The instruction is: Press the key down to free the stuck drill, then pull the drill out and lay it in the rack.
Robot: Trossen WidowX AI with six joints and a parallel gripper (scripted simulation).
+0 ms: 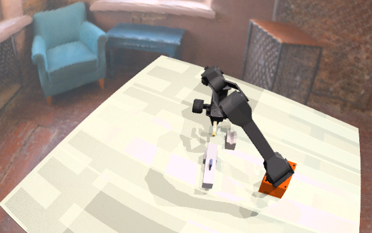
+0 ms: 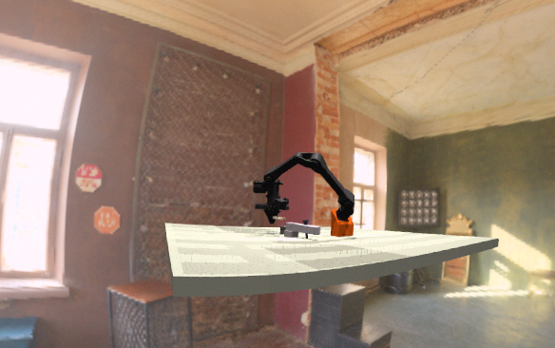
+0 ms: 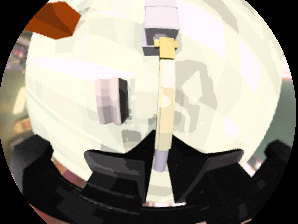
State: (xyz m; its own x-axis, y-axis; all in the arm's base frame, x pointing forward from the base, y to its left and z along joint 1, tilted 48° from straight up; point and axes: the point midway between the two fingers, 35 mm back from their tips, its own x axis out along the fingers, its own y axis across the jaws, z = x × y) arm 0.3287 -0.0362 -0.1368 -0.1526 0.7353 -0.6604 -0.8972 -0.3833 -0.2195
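Right now the drill is 20 mm behind my gripper tip, 40 mm to the left of it and 30 mm above it. From my gripper tip the other things lie so: blue key 100 mm behind, 210 mm to the left; grey rack 80 mm behind, 30 mm below; grey block 90 mm behind, 180 mm to the left, 20 mm below.
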